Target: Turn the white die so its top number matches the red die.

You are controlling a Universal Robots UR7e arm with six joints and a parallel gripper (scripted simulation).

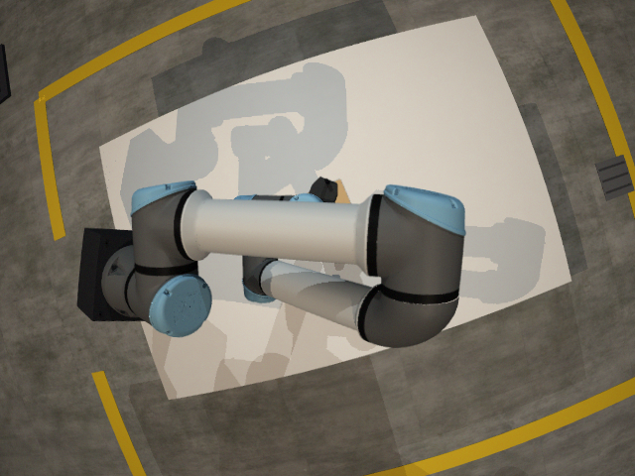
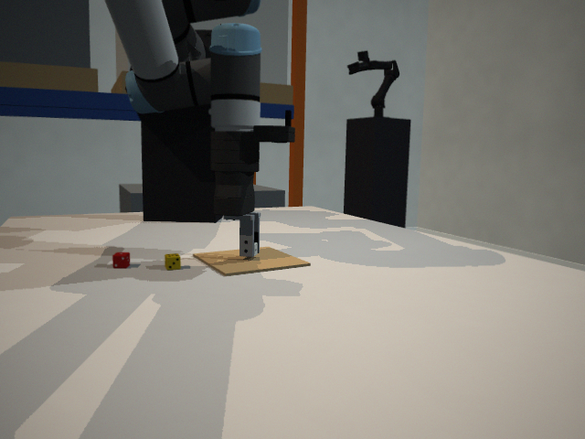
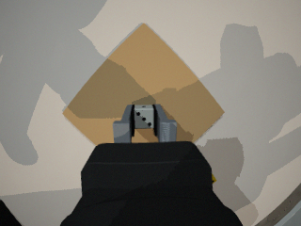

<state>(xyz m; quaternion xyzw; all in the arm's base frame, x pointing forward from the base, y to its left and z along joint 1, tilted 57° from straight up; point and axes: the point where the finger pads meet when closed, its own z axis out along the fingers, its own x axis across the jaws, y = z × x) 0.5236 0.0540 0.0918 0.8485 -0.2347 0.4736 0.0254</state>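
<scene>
Now: hand 10 mm above the white die. From my hand the other things lie so: yellow die: 120 mm to the right, 20 mm below; red die: 40 mm behind, 190 mm to the right, 20 mm below; tan mat: 30 mm below.
</scene>
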